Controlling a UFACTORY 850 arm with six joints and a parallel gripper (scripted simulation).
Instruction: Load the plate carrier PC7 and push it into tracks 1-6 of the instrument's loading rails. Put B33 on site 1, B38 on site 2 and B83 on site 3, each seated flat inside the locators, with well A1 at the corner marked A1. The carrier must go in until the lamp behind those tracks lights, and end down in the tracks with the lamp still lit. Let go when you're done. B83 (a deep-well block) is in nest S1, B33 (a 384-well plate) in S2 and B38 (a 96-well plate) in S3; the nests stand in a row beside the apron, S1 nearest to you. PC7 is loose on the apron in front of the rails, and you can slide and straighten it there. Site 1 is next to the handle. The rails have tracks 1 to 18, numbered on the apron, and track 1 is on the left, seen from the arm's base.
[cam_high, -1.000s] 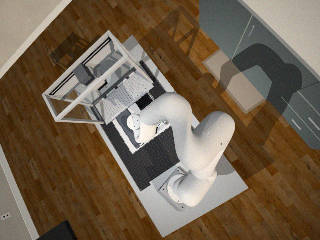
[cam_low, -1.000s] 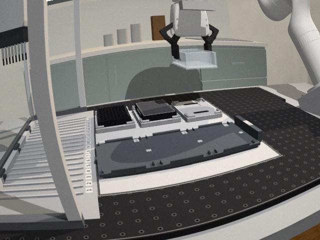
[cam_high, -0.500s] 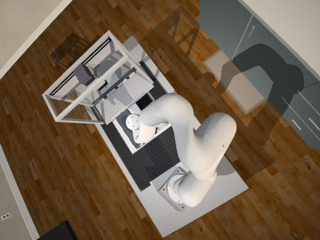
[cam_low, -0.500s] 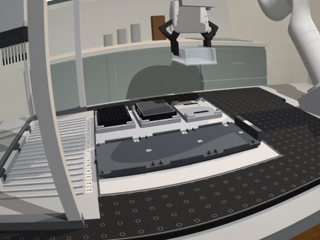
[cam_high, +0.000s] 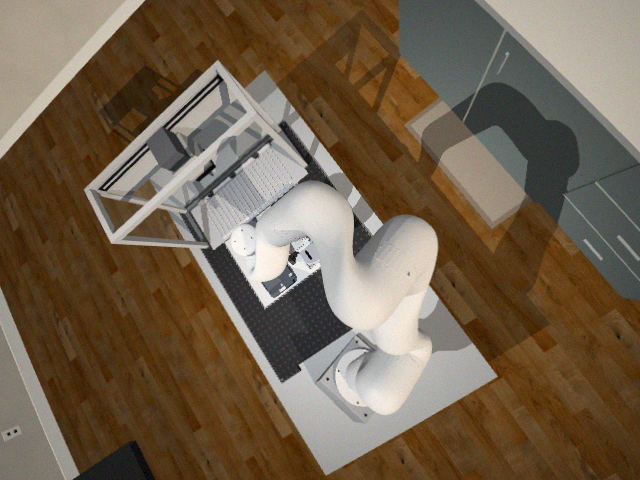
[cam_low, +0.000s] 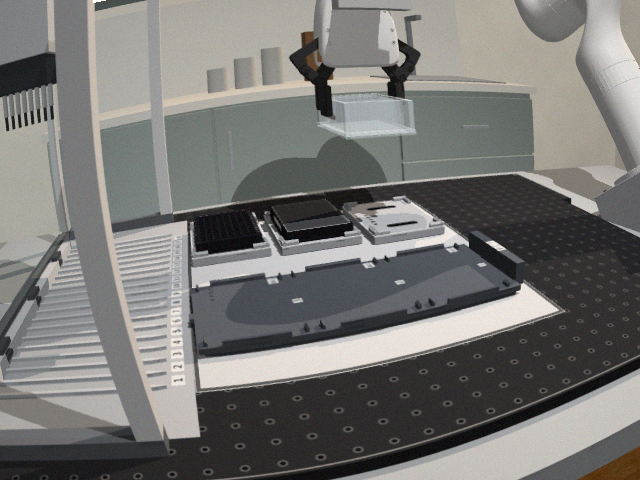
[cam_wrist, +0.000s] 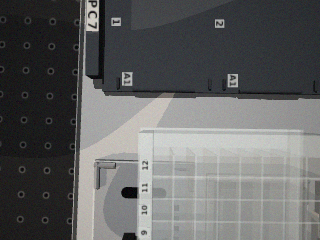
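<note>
Right now my hand is 70 mm short of the dark plate carrier PC7, 160 mm to the right of it and 160 mm above it. Also, from my hand: perforated dark deck: 50 mm ahead, 70 mm to the left, 170 mm below; grey nest S1: 50 mm behind, 40 mm to the right, 170 mm below; clear deep-well block B83: 10 mm below.
</note>
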